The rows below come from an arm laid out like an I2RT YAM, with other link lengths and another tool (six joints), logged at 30 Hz.
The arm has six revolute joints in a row. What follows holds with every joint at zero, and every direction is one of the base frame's.
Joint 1 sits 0.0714 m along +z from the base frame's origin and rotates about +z.
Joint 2 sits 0.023 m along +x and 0.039 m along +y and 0.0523 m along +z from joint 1 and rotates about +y.
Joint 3 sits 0.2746 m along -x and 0.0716 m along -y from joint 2 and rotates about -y.
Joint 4 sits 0.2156 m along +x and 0.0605 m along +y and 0.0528 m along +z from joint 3 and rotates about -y.
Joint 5 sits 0.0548 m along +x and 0.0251 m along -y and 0.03 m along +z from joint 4 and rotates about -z.
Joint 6 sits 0.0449 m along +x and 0.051 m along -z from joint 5 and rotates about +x.
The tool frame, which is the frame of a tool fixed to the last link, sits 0.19 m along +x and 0.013 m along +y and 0.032 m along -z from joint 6; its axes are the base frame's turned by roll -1.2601, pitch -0.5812 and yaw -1.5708 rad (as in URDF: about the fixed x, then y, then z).
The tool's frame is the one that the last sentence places.
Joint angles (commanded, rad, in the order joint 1, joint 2, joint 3, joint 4, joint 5, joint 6), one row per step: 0.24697 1.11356 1.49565 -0.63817 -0.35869 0.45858; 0.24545 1.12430 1.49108 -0.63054 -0.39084 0.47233; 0.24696 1.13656 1.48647 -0.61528 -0.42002 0.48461; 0.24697 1.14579 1.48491 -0.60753 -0.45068 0.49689; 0.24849 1.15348 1.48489 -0.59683 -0.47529 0.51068; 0.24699 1.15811 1.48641 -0.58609 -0.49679 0.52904; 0.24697 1.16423 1.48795 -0.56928 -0.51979 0.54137; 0.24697 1.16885 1.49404 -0.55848 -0.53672 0.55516; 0.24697 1.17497 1.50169 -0.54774 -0.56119 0.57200; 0.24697 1.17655 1.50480 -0.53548 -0.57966 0.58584; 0.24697 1.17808 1.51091 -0.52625 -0.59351 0.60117; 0.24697 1.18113 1.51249 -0.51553 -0.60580 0.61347; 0.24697 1.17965 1.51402 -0.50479 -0.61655 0.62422; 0.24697 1.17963 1.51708 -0.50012 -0.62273 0.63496; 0.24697 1.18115 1.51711 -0.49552 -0.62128 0.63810; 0.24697 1.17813 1.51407 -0.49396 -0.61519 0.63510
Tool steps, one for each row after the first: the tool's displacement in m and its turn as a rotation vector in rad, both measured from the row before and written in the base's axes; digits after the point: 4 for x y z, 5 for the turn. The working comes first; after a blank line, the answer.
Tool pose at each row, in the base's axes (x y z in m, rotation vector in rad; the steps are taken from these numbers as rounded here): 0.2913 0.1863 0.3897 -1.39115 0.68445 -0.77964; 0.2902 0.1928 0.3876 -1.39039 0.68353 -0.74029; 0.2900 0.1997 0.3868 -1.38693 0.67685 -0.70513; 0.2881 0.2058 0.3865 -1.38411 0.67150 -0.66899; 0.2866 0.2113 0.3878 -1.37708 0.66570 -0.63953; 0.2853 0.2151 0.3908 -1.36449 0.66450 -0.61524; 0.2844 0.2196 0.3945 -1.35275 0.65270 -0.59401; 0.2834 0.2229 0.3991 -1.34041 0.64553 -0.57745; 0.2812 0.2274 0.4041 -1.32765 0.63639 -0.55225; 0.2790 0.2305 0.4086 -1.31538 0.62694 -0.53489; 0.2773 0.2329 0.4136 -1.30251 0.62133 -0.52078; 0.2765 0.2352 0.4164 -1.29355 0.61742 -0.50738; 0.2746 0.2368 0.4205 -1.28285 0.60960 -0.49849; 0.2735 0.2378 0.4232 -1.27509 0.60900 -0.49062; 0.2746 0.2379 0.4239 -1.27202 0.61010 -0.49165; 0.2751 0.2369 0.4236 -1.27169 0.61002 -0.49964

-0.0011 0.0065 -0.0021 0.01690 0.01736 0.02626; -0.0002 0.0069 -0.0008 0.01640 0.01078 0.02672; -0.0019 0.0061 -0.0003 0.01625 0.01257 0.02665; -0.0015 0.0055 0.0013 0.01704 0.00758 0.02200; -0.0013 0.0038 0.0030 0.02037 0.00613 0.01507; -0.0009 0.0045 0.0037 0.01719 -0.00208 0.01957; -0.0010 0.0033 0.0046 0.01642 -0.00136 0.01363; -0.0022 0.0045 0.0050 0.01977 0.00140 0.02061; -0.0022 0.0031 0.0045 0.01638 -0.00238 0.01557; -0.0017 0.0024 0.0050 0.01610 -0.00143 0.01103; -0.0008 0.0023 0.0028 0.01247 0.00076 0.01017; -0.0019 0.0016 0.0041 0.01210 -0.00476 0.00903; -0.0011 0.0010 0.0027 0.00972 0.00089 0.00464; 0.0011 0.0001 0.0007 0.00253 -0.00068 -0.00184; 0.0005 -0.0010 -0.0003 -0.00247 -0.00401 -0.00563
